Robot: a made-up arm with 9 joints. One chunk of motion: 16 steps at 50 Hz.
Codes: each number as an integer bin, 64 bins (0 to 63) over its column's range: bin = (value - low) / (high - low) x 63, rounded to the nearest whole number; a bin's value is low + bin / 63 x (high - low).
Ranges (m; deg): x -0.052..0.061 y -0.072..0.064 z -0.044..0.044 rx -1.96..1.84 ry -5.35..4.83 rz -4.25..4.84
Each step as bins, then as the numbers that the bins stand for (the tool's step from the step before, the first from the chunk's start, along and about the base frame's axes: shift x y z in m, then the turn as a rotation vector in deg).
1 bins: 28 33 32 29 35 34
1 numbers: -0.00178 -0.00076 0.00070 -0.211 0.306 0.656
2 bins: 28 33 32 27 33 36
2 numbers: -0.00178 -0.00076 0.00070 -0.331 -0.018 0.944
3 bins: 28 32 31 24 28 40
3 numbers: -0.00178 -0.00292 -0.00070 -0.512 -0.826 1.521
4 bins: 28 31 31 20 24 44
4 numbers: -0.00178 -0.00508 -0.00070 -0.754 -1.472 2.099
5 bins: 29 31 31 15 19 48
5 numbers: 0.00002 -0.00508 -0.00070 -1.055 -2.280 2.676
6 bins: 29 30 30 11 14 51
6 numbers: 0.00002 -0.00724 -0.00210 -1.297 -3.088 3.109
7 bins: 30 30 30 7 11 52
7 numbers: 0.00181 -0.00724 -0.00210 -1.538 -3.573 3.253
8 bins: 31 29 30 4 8 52
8 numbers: 0.00360 -0.00940 -0.00210 -1.719 -4.057 3.253
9 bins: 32 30 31 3 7 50
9 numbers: 0.00540 -0.00724 -0.00070 -1.779 -4.219 2.964
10 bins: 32 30 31 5 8 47
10 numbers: 0.00540 -0.00724 -0.00070 -1.658 -4.057 2.531
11 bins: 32 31 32 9 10 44
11 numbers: 0.00540 -0.00508 0.00070 -1.417 -3.734 2.099
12 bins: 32 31 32 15 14 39
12 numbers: 0.00540 -0.00508 0.00070 -1.055 -3.088 1.377
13 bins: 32 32 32 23 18 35
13 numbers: 0.00540 -0.00292 0.00070 -0.573 -2.441 0.800
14 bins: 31 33 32 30 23 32
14 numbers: 0.00360 -0.00076 0.00070 -0.150 -1.633 0.367
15 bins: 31 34 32 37 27 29
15 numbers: 0.00360 0.00140 0.00070 0.272 -0.987 -0.066
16 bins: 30 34 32 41 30 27
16 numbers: 0.00181 0.00140 0.00070 0.513 -0.502 -0.354
